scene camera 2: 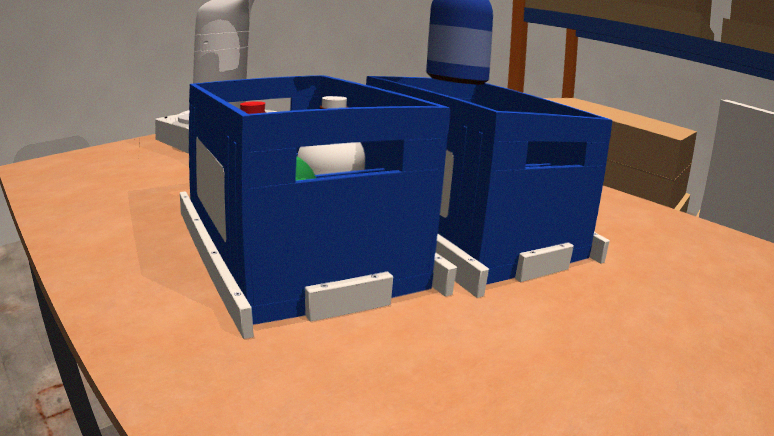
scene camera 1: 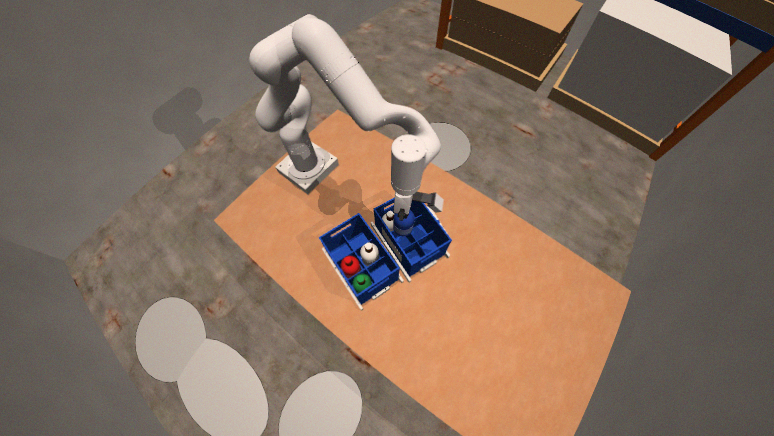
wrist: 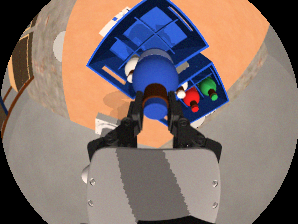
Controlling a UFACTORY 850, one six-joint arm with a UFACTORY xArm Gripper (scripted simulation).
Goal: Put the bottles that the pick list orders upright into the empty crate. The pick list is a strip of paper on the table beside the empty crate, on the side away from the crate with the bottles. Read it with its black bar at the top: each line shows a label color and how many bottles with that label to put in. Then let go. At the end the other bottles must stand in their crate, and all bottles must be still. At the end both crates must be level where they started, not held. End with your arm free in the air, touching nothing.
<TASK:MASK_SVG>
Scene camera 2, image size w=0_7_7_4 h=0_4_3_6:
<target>blue crate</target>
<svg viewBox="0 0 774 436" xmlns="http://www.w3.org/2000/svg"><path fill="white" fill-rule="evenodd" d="M367 76L366 85L450 107L438 234L489 269L486 285L515 278L519 254L523 252L570 243L574 245L570 263L589 258L605 176L612 129L611 119L488 83L475 85L423 77Z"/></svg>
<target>blue crate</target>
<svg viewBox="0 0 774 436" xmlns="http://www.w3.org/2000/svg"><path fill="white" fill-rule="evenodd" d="M450 107L325 75L254 78L190 84L190 200L220 256L250 304L253 325L305 316L305 287L388 272L393 275L392 298L432 289ZM362 144L365 153L365 170L315 175L316 179L296 181L296 157L300 147L359 142ZM291 98L290 111L247 114L228 103ZM320 106L322 105L322 97L346 97L347 106L352 108L320 109Z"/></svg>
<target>white bottle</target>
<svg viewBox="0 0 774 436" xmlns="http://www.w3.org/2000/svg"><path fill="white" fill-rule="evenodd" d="M365 170L365 153L360 142L300 147L297 157L304 160L314 171L315 175ZM320 109L346 108L347 98L323 97Z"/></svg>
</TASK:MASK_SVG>
